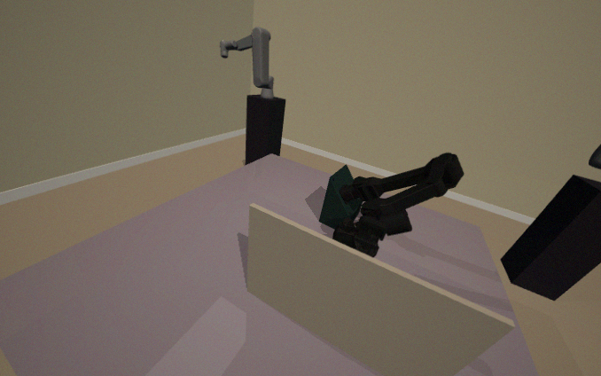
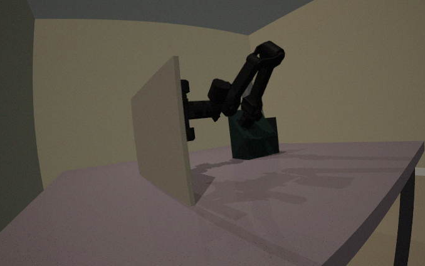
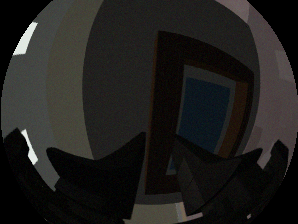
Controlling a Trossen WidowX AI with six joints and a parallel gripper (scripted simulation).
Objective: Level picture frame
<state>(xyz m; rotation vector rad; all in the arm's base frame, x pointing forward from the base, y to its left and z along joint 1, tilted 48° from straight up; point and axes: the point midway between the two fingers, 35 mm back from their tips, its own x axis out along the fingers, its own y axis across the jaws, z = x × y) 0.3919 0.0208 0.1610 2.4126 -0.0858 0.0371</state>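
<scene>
Now: gripper tip 10 mm short of the picture frame and 60 mm above it. Also, from my gripper tip: beige wall panel: 20 mm ahead, 10 mm to the right, 60 mm below.
</scene>
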